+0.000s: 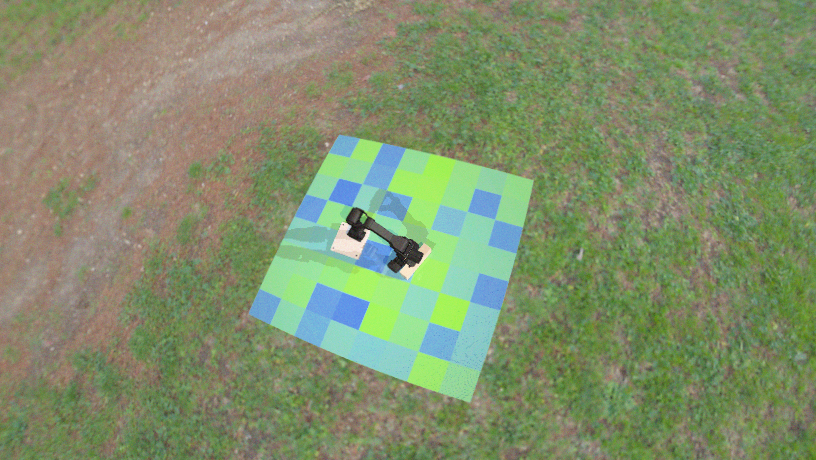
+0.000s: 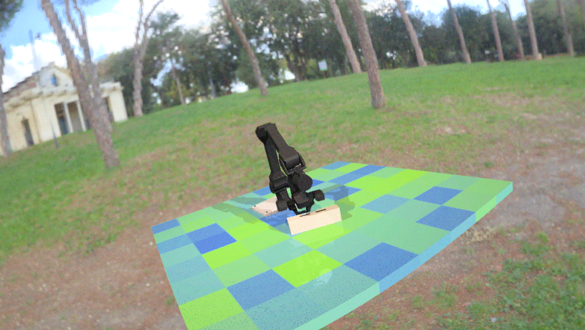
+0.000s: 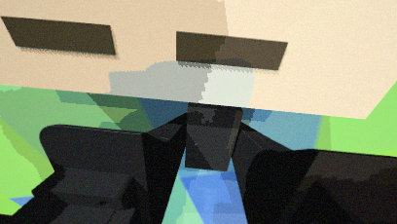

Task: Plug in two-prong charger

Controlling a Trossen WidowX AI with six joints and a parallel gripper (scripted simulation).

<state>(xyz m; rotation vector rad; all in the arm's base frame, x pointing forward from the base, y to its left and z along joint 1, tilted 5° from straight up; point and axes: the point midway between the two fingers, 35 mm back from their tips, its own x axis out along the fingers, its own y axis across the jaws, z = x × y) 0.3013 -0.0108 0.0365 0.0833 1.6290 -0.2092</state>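
The two-prong charger lies 20 mm ahead of my gripper tip and 10 mm above it.
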